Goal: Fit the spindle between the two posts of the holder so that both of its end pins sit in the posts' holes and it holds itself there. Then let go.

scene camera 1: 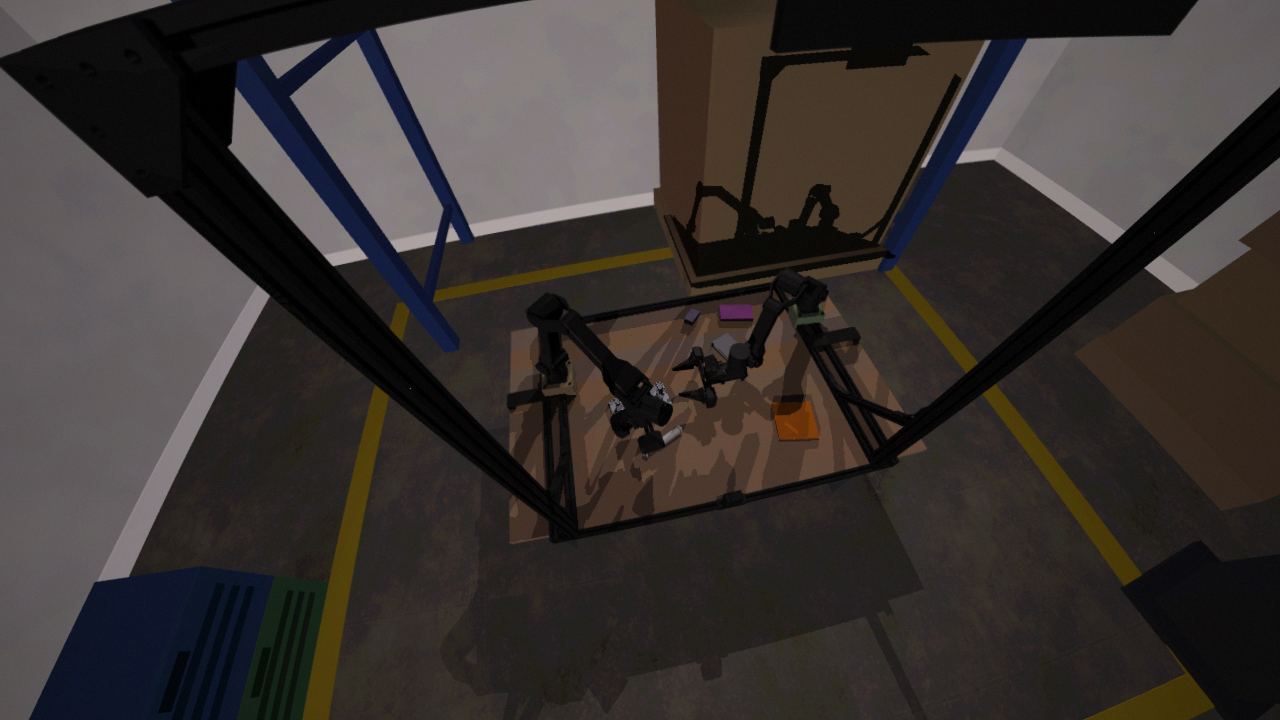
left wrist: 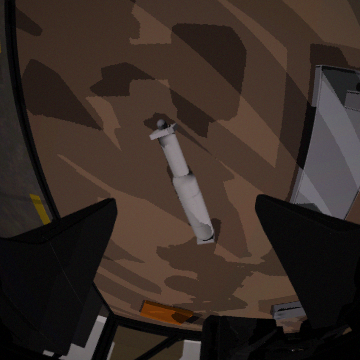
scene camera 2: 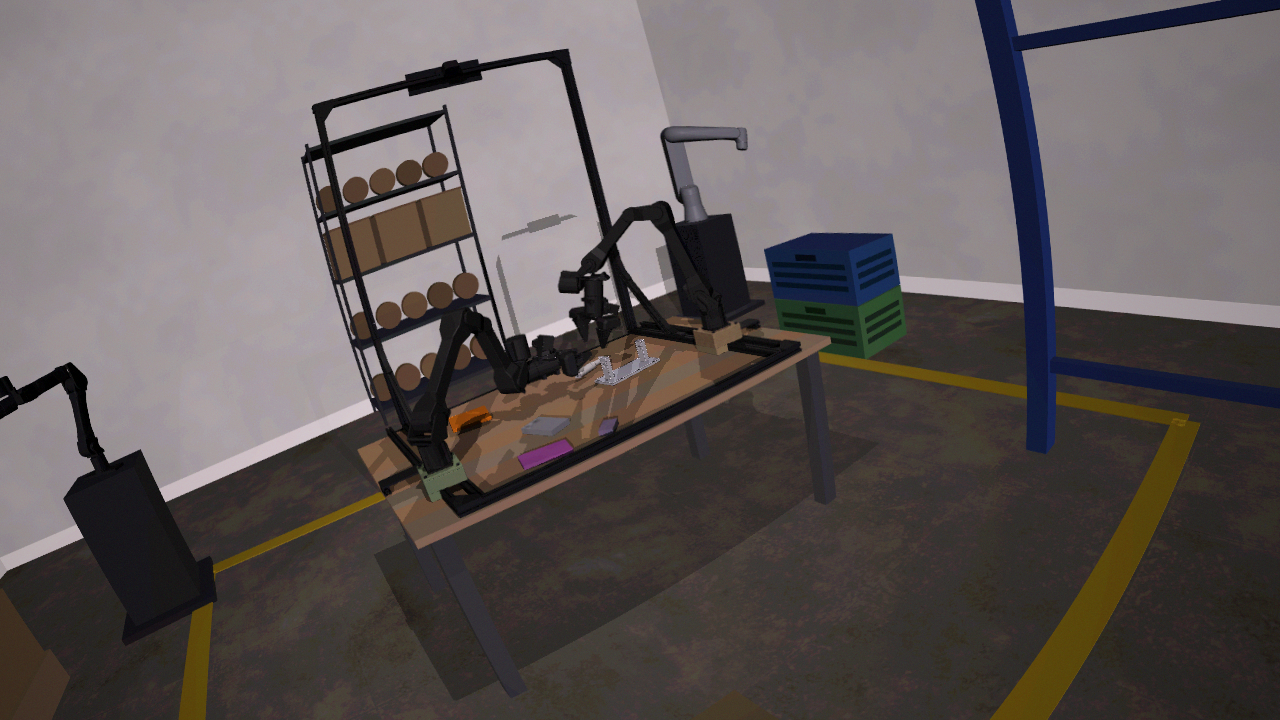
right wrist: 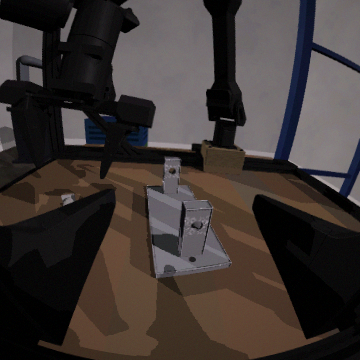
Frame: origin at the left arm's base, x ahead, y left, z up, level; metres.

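Seen in the pictures: left gripper, fingertip midpoint: point(scene camera 1: 651, 435) point(left wrist: 186, 203) point(scene camera 2: 594, 345) point(right wrist: 69, 172); right gripper, fingertip midpoint: point(scene camera 1: 675, 381) point(scene camera 2: 584, 351) point(right wrist: 186, 199); left arm's base at its link origin: point(scene camera 1: 557, 374) point(scene camera 2: 716, 326) point(right wrist: 222, 144); right arm's base at its link origin: point(scene camera 1: 807, 306) point(scene camera 2: 438, 465).
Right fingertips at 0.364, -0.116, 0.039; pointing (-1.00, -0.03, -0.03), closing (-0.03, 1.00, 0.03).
Observation:
Pixels of each thing's top centre, then the offset from my right fingertips to it, as dx, dy, dz.
- pale spindle at its top centre: point(left wrist: 186, 199) point(right wrist: 62, 216) point(scene camera 2: 588, 363) point(scene camera 1: 663, 439) -0.063, -0.141, -0.079
- grey holder at its top centre: point(left wrist: 337, 172) point(right wrist: 177, 214) point(scene camera 2: 627, 369) point(scene camera 1: 639, 402) -0.113, +0.001, -0.094
- orange open piece at its top centre: point(scene camera 2: 468, 417) point(left wrist: 163, 315) point(scene camera 1: 795, 419) +0.345, -0.141, -0.093
- grey flat block at its top centre: point(scene camera 2: 544, 423) point(left wrist: 295, 312) point(scene camera 1: 729, 347) +0.221, +0.157, -0.088
- magenta block at its top centre: point(scene camera 2: 544, 452) point(scene camera 1: 736, 311) +0.291, +0.315, -0.093
- small purple block at its top centre: point(scene camera 2: 607, 424) point(scene camera 1: 692, 315) +0.127, +0.325, -0.088
The pale spindle point(scene camera 1: 673, 436) point(scene camera 2: 588, 367) point(left wrist: 190, 195) point(right wrist: 68, 199) lies on the table beside the holder, apart from it, a flange and pin showing at one end. The grey holder point(scene camera 1: 660, 391) point(scene camera 2: 626, 369) point(left wrist: 327, 150) point(right wrist: 167, 215) stands upright, its two posts empty; the left arm partly hides it in scene camera 1. My left gripper point(scene camera 2: 595, 334) point(left wrist: 186, 203) point(right wrist: 69, 172) is open and empty above the spindle, which shows between its fingers in the left wrist view. My right gripper point(scene camera 1: 679, 380) point(right wrist: 186, 199) is open and empty, facing the holder's near post from a distance.
An orange open piece point(scene camera 1: 794, 420) point(scene camera 2: 470, 419) point(left wrist: 165, 312), a grey flat block point(scene camera 1: 726, 346) point(scene camera 2: 546, 425), a magenta block point(scene camera 1: 735, 312) point(scene camera 2: 546, 454) and a small purple block point(scene camera 1: 691, 316) point(scene camera 2: 607, 427) lie on the table. A black frame point(scene camera 1: 662, 516) borders the table.

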